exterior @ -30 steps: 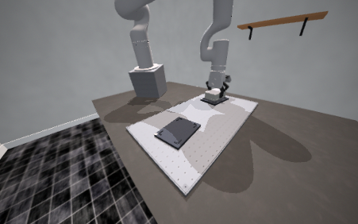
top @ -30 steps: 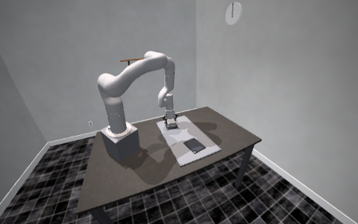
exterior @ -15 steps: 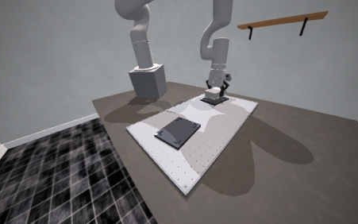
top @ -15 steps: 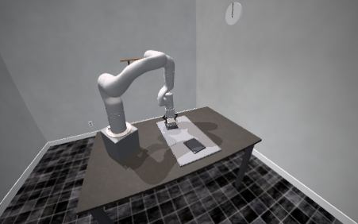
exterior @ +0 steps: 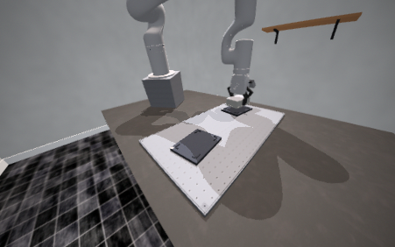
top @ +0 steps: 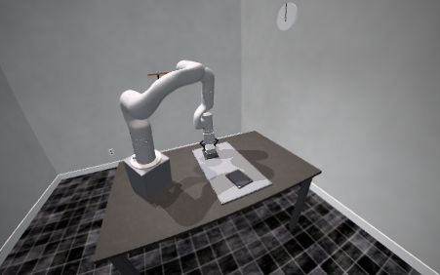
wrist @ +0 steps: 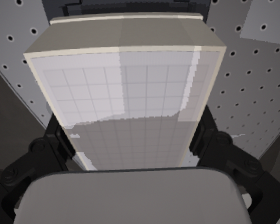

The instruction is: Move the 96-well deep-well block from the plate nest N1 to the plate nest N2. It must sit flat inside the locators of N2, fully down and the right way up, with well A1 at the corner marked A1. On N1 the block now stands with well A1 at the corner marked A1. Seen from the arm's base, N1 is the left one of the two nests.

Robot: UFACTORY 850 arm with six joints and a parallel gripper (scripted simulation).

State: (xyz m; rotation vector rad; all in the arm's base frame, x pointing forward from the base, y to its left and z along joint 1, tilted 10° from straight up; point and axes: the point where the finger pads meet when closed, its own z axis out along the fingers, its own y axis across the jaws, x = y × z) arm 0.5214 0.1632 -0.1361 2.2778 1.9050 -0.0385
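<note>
The nest lies 410 mm to the right of my hand, 50 mm below it and 40 mm ahead of it. Also, from my hand: white deep-well block: right at my hand.
</note>
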